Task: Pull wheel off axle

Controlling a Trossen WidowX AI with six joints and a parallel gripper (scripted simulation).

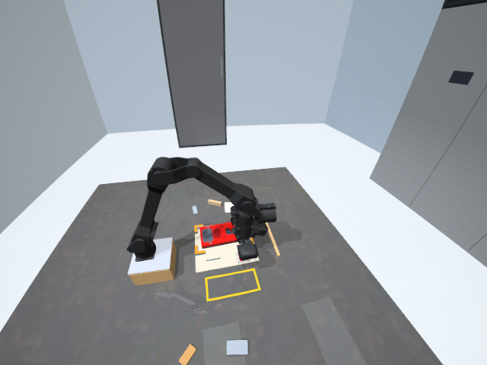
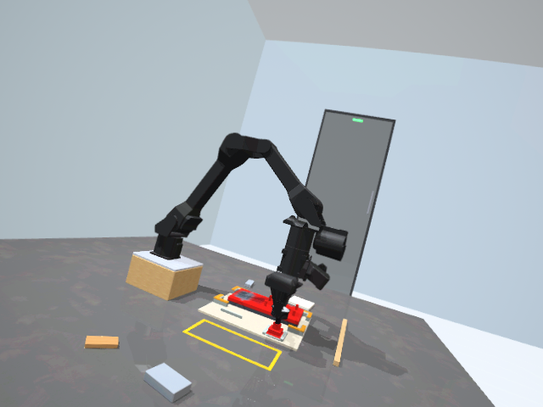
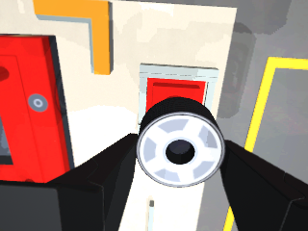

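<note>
Now: the upright axle 2 cm below my gripper tip. Round my gripper tip: small wooden block: 35 cm to the left, 6 cm behind, 4 cm below; then wooden stick: 16 cm ahead, 11 cm to the left, 5 cm below; then wheel: right at my gripper tip.
</note>
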